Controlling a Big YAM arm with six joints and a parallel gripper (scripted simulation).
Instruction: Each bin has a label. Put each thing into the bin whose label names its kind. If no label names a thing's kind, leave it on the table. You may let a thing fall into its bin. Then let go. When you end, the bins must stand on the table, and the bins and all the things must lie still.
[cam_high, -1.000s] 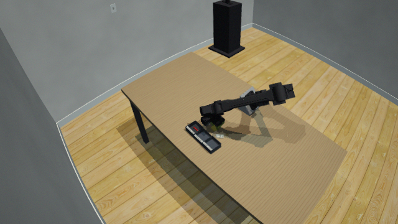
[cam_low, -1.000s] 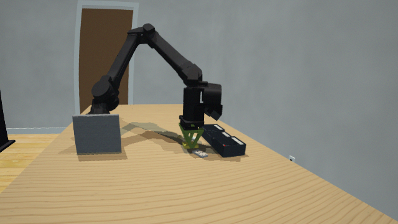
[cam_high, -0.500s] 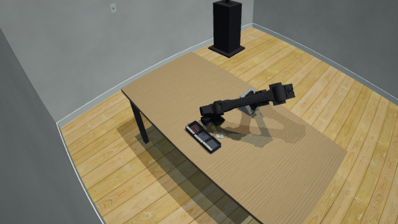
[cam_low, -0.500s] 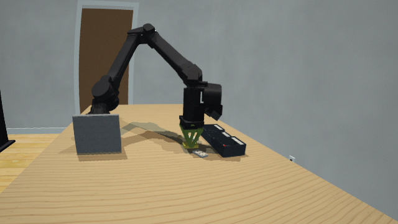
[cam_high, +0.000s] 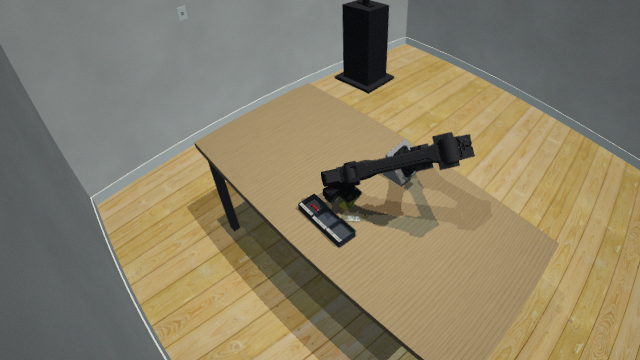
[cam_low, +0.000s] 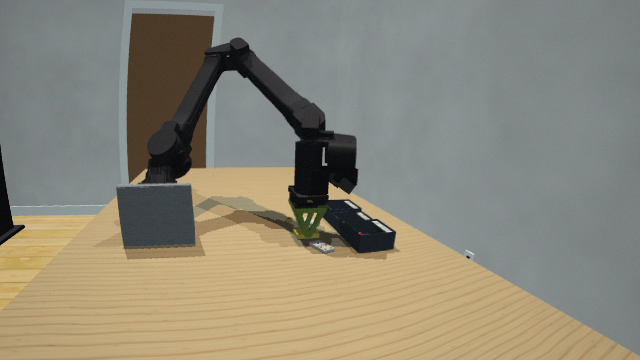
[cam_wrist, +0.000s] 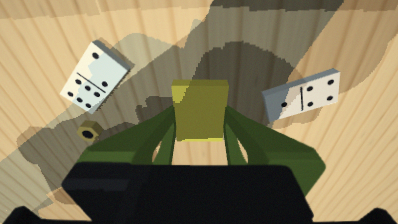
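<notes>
The long black bin is 12 cm ahead of my hand and 1 cm above it. Round my hand: yellow block (1 cm below); small nut (9 cm to the left, 1 cm below, 1 cm behind); red battery (10 cm ahead, 8 cm to the right).
</notes>
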